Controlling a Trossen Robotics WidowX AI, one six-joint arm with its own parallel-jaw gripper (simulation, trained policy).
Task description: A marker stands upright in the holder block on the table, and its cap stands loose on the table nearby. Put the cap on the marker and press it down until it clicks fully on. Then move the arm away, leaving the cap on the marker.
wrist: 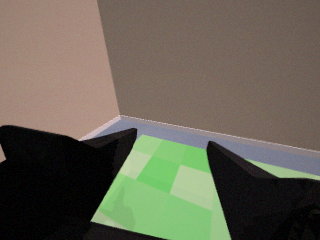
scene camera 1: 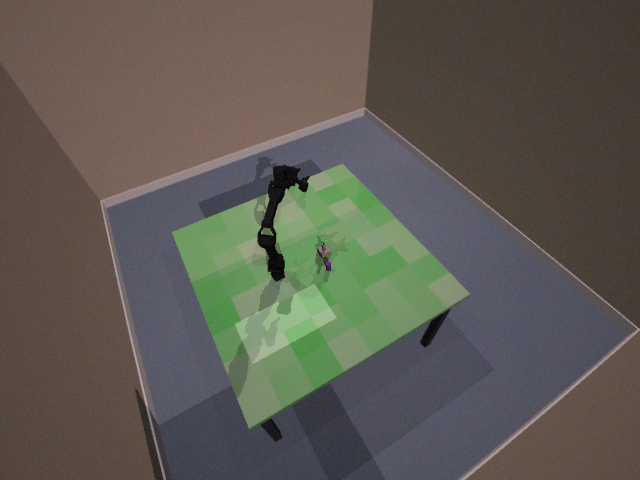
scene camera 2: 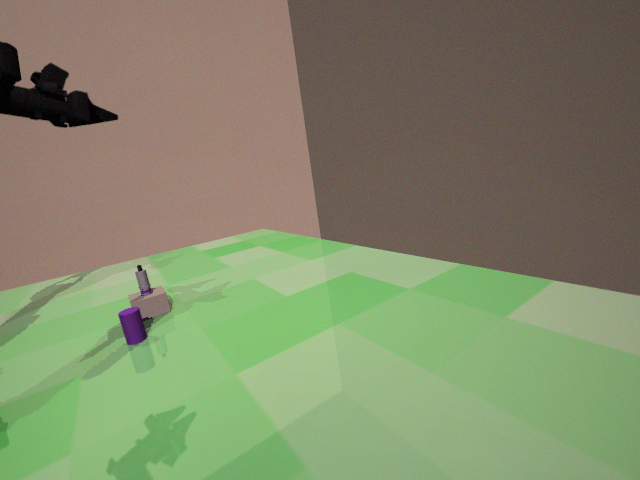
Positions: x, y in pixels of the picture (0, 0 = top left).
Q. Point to a purple cap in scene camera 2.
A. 131, 321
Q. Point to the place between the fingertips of my gripper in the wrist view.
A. At 171, 139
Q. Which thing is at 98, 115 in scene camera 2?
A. My gripper.
